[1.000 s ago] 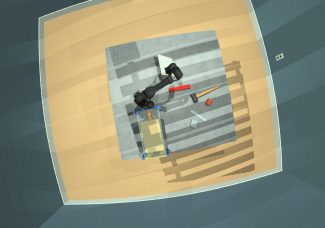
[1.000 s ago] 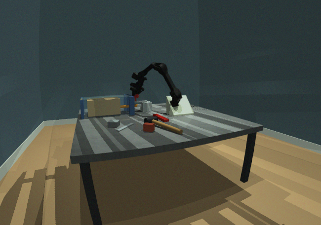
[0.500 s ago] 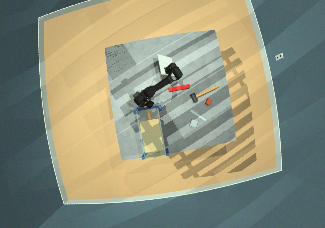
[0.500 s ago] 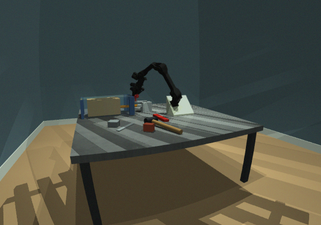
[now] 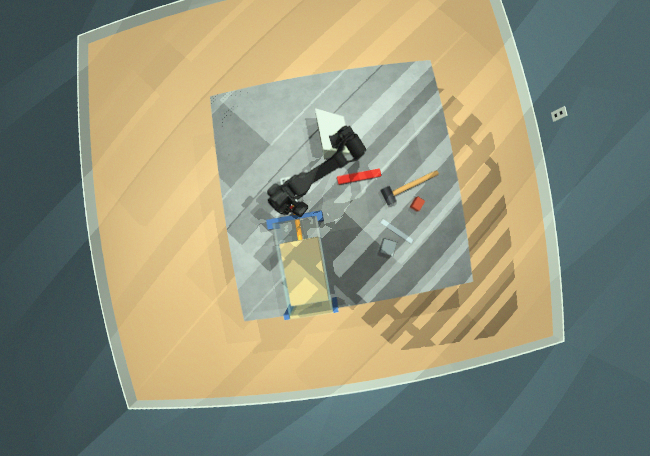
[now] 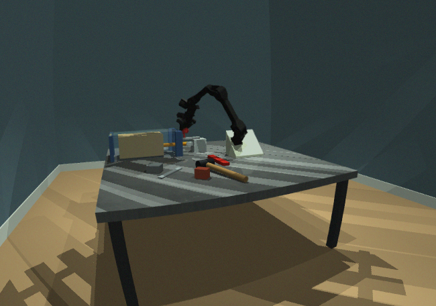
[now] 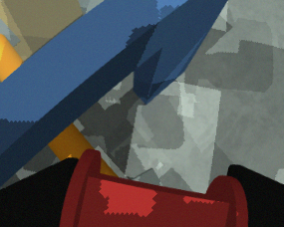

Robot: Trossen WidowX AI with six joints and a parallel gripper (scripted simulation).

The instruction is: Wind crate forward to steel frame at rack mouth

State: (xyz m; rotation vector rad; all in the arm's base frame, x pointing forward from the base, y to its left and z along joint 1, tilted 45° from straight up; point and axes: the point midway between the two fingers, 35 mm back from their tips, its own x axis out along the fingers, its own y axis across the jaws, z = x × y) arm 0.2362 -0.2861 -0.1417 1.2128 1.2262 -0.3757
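Right now my gripper tip is 10 mm past the red spool-shaped handle grip, 10 mm to the right of it and 10 mm above it. Also, from my gripper tip: clear-panelled cubby (300 mm ahead, 30 mm below); winch handle (50 mm behind, 30 mm to the left, 40 mm below); grey winch (120 mm behind, 40 mm to the left, 110 mm below).
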